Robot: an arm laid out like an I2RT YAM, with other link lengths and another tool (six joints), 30 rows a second.
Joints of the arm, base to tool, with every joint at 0 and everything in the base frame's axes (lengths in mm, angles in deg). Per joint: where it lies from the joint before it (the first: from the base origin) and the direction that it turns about. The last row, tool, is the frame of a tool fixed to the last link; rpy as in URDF.
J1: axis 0 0 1 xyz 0 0 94.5
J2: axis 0 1 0 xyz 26.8 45.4 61
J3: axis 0 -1 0 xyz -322.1 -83.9 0
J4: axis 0 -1 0 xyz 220.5 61.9 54
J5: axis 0 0 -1 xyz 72.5 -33.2 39.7
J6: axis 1 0 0 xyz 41.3 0 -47
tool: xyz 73 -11 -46 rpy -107.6 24.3 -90
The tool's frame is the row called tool.
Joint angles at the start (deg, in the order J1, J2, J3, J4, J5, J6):
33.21, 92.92, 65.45, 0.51, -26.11, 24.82
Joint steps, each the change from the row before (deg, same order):
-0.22, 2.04, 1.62, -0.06, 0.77, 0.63
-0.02, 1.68, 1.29, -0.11, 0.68, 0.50
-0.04, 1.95, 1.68, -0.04, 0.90, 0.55
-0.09, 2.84, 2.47, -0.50, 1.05, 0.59
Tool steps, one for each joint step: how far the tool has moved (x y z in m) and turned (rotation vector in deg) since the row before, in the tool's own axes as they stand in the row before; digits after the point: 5 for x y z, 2 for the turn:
0.00342, -0.00884, 0.00663, 0.48, 0.60, 1.16
0.00266, -0.00623, 0.00630, 0.25, 0.54, 0.93
0.00228, -0.00834, 0.00717, 0.55, 0.56, 0.91
0.00433, -0.01075, 0.01064, 0.39, 0.96, 1.33

